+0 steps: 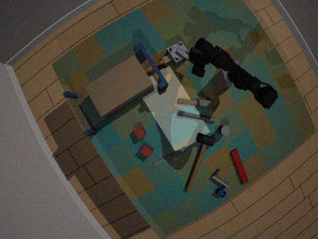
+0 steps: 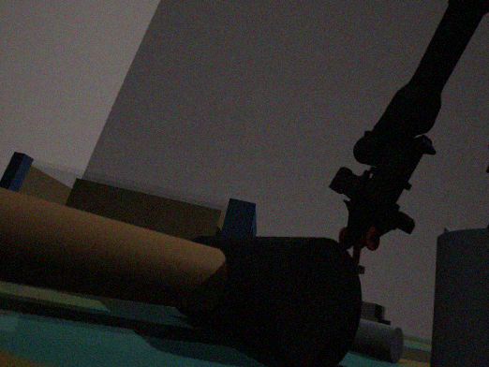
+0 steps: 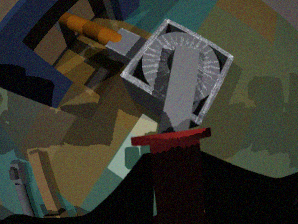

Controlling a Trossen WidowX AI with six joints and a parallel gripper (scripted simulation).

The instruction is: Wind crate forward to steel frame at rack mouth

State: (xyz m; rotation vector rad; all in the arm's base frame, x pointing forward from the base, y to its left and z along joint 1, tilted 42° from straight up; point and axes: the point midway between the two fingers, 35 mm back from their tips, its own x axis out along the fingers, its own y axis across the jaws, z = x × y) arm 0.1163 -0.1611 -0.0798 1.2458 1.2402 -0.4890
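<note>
Right now my gripper tip is 3 cm above the red-knobbed crank and 2 cm to the left of it. The rest, counted from my gripper tip: grey winch: 10 cm below, 9 cm to the right; then red knob: 1 cm to the left, 1 cm behind; then blue steel frame: 18 cm ahead, 11 cm to the right, 2 cm below.
</note>
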